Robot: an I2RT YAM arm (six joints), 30 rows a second.
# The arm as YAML. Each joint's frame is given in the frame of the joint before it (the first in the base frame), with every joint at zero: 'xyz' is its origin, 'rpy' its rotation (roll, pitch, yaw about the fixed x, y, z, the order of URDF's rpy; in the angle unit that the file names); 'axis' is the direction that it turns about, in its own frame. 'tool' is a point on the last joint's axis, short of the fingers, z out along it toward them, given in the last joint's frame.
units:
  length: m
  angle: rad
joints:
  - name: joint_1
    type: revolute
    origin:
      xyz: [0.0, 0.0, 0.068]
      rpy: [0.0, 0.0, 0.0]
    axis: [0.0, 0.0, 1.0]
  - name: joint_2
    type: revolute
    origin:
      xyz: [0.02, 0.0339, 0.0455]
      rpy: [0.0, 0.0, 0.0]
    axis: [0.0, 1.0, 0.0]
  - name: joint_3
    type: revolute
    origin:
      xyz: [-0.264, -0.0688, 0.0]
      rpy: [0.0, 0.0, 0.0]
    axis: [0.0, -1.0, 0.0]
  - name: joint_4
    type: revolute
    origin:
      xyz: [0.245, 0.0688, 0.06]
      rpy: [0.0, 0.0, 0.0]
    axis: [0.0, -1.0, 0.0]
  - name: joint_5
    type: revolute
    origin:
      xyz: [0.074, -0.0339, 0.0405]
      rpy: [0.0, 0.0, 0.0]
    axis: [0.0, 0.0, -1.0]
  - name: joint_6
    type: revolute
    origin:
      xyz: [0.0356, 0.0, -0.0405]
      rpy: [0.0, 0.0, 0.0]
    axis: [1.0, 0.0, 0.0]
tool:
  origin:
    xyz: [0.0, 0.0, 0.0]
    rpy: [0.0, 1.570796, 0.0]
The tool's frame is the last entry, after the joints.
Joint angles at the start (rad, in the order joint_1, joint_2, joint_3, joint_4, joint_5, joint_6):
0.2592 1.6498 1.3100 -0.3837 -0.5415 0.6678
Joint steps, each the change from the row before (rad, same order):
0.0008 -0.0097 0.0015 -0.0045 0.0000 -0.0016
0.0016 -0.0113 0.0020 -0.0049 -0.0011 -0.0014
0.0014 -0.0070 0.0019 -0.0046 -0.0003 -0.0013
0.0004 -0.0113 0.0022 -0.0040 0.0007 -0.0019
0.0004 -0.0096 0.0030 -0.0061 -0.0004 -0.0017
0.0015 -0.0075 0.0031 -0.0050 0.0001 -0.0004
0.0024 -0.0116 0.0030 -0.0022 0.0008 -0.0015
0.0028 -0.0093 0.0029 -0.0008 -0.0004 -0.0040
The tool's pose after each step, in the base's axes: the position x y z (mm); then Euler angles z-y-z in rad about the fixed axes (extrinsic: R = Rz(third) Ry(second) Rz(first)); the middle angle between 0 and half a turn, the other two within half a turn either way. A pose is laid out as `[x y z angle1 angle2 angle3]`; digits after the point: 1 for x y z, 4 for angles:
[351.2 112.4 285.9 1.0883 2.1688 0.9334]
[349.0 112.5 290.1 1.0813 2.1618 0.9327]
[347.5 112.6 292.8 1.0770 2.1583 0.9326]
[345.4 112.2 297.1 1.0676 2.1511 0.9284]
[343.4 111.8 300.9 1.0614 2.1458 0.9266]
[341.8 111.9 304.1 1.0568 2.1414 0.9258]
[339.5 112.1 308.8 1.0459 2.1319 0.9225]
[337.5 112.6 312.9 1.0339 2.1227 0.9214]

